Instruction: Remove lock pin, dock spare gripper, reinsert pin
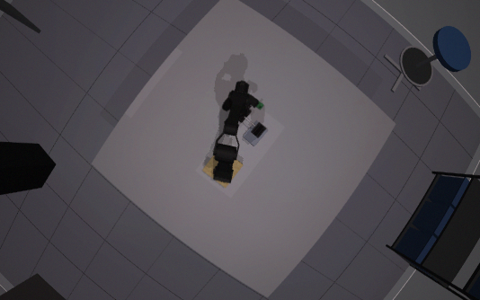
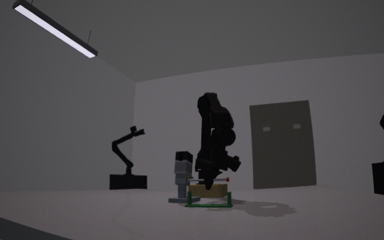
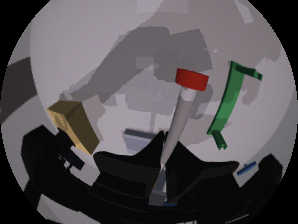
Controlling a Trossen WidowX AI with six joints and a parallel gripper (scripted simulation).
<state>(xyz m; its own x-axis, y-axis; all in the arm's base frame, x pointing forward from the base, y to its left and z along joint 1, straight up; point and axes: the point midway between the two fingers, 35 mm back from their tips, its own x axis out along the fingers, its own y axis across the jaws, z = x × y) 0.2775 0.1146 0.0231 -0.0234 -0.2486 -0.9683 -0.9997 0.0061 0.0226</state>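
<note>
Right now my gripper tip is 90 mm to the left of the grey mount and 10 mm past it. From my gripper tip the other things lie so: spare gripper: 90 mm to the right, 80 mm above, 10 mm behind; green rack: 110 mm ahead, 40 mm to the left, 20 mm below.
</note>
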